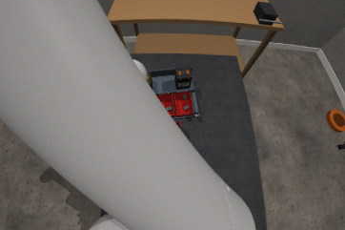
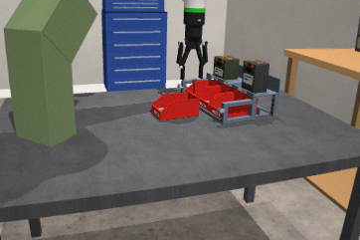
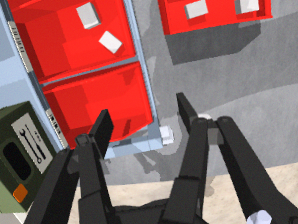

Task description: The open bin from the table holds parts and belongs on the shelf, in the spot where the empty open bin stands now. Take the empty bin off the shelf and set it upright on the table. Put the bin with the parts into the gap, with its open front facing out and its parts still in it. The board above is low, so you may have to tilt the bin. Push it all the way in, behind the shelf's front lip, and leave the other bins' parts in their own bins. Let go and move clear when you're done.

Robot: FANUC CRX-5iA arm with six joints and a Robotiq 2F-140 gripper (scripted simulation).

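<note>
Now: the part 90 mm behind my hand, 120 mm to the right of it and 120 mm below it. Also, from my hand: grey shelf 130 mm ahead, 90 mm to the right, 70 mm below; then dark box 210 mm ahead, 200 mm to the right, 30 mm above.
</note>
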